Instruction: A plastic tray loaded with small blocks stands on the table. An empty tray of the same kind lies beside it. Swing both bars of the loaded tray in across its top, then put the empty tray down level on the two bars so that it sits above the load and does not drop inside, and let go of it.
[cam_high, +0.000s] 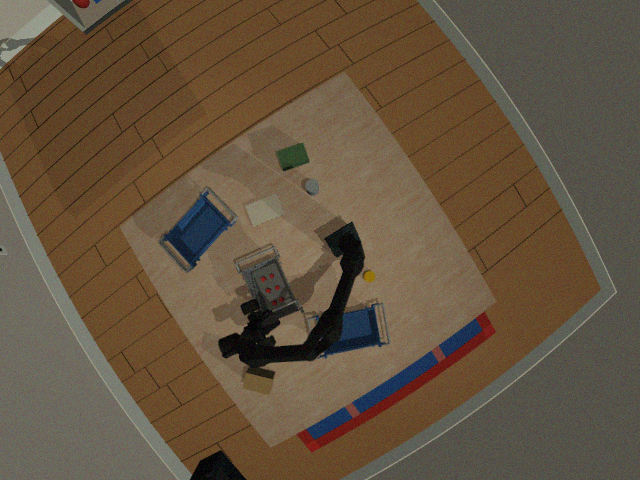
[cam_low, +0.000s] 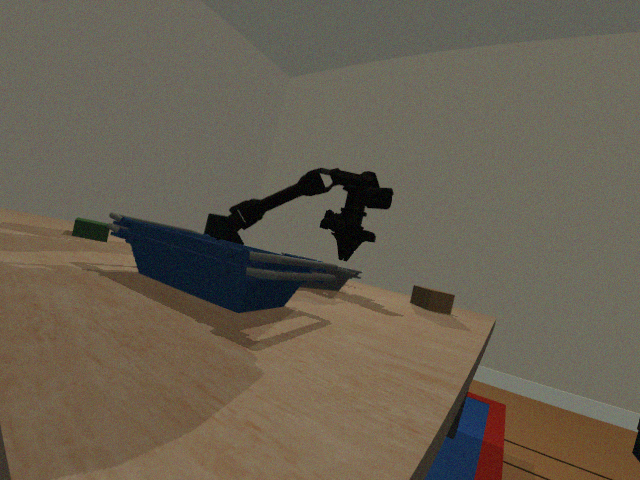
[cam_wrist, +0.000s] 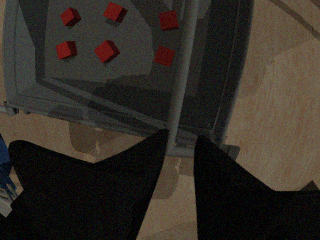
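The blue tray is 23 cm behind my gripper tip, 27 cm to the left of it and 4 cm below it. From my gripper tip the other things lie so: brown box (23 cm ahead, 22 cm to the left, 6 cm below); then pale sheet (26 cm behind, 35 cm to the right, 9 cm below); then yellow disc (44 cm behind, 15 cm to the left, 8 cm below).
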